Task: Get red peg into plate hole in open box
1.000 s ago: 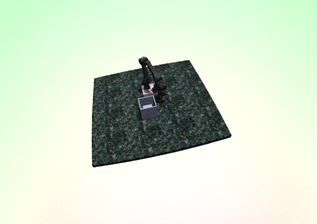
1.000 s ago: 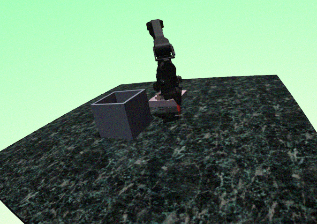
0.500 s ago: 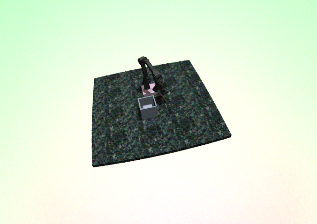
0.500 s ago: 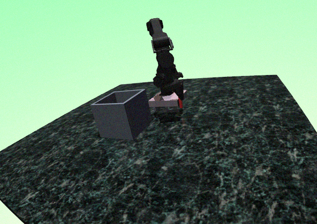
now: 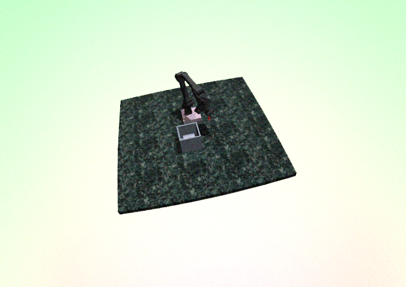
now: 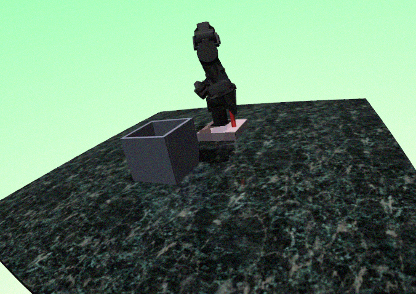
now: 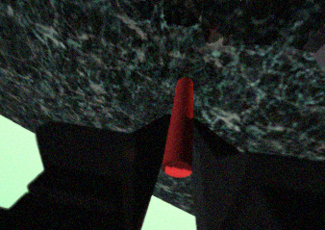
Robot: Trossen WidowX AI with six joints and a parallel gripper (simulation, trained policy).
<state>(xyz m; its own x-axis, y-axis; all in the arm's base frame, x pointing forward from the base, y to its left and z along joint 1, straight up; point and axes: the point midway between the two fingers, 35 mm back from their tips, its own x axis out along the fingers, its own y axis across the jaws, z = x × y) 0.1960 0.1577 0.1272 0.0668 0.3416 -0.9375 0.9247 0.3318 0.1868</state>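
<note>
My gripper tip is now 180 mm to the left of the pale plate, 150 mm short of it and 80 mm above it. From my gripper tip the other things lie so: red peg 10 mm to the right.
</note>
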